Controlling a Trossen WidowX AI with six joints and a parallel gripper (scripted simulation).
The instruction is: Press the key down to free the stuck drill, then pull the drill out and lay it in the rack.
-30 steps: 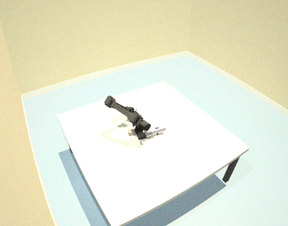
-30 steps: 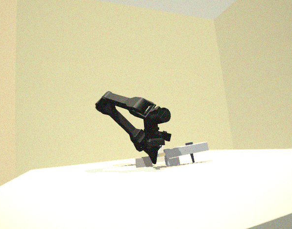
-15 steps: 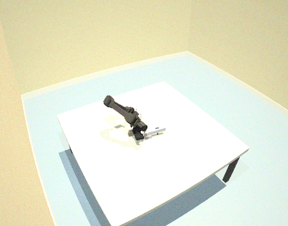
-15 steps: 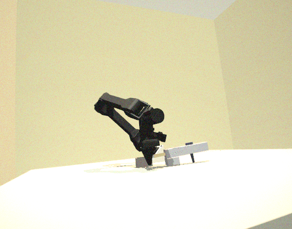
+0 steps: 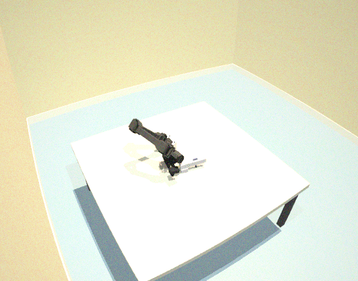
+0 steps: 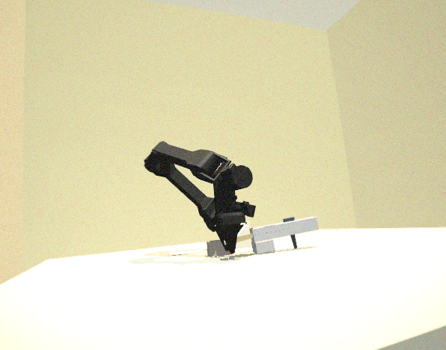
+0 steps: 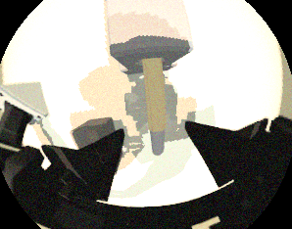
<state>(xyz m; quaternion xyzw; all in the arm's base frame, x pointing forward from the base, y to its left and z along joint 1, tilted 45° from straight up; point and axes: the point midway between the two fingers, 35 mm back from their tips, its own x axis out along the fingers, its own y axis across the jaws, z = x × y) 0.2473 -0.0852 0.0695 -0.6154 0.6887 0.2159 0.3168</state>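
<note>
Now: the tan drill 1 cm ahead of my gripper tip, 5 cm to the left of it and 3 cm above it. From my gripper tip the other things lie so: grey sleeve (2 cm ahead, 15 cm to the left, 4 cm above); then dark blue key (3 cm ahead, 17 cm to the left, 4 cm above).
</note>
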